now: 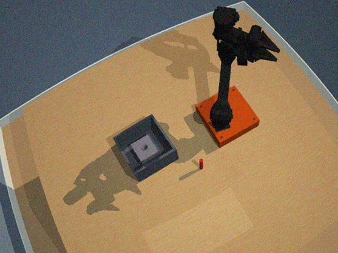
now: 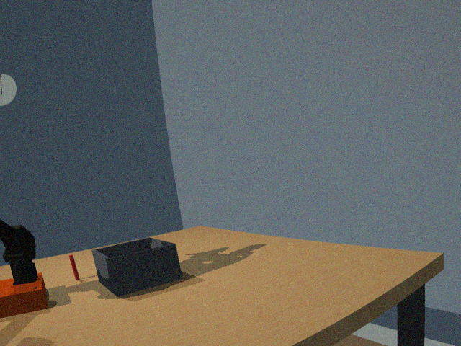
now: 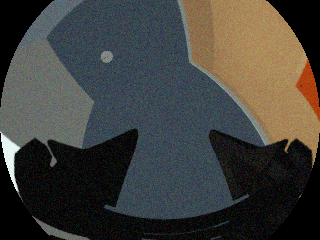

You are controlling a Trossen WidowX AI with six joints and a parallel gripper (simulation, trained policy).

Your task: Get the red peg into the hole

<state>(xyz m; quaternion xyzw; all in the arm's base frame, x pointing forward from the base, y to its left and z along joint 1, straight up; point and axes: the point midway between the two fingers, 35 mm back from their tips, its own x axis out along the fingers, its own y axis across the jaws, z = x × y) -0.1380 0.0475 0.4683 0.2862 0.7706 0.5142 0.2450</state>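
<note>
Now: gripper tip 300 mm short of the red peg, 70 mm to the right of it and 480 mm above it. Round my gripper tip: dark grey box 490 mm ahead, 60 mm to the right, 490 mm below; then grey plate 490 mm ahead, 60 mm to the right, 470 mm below.
</note>
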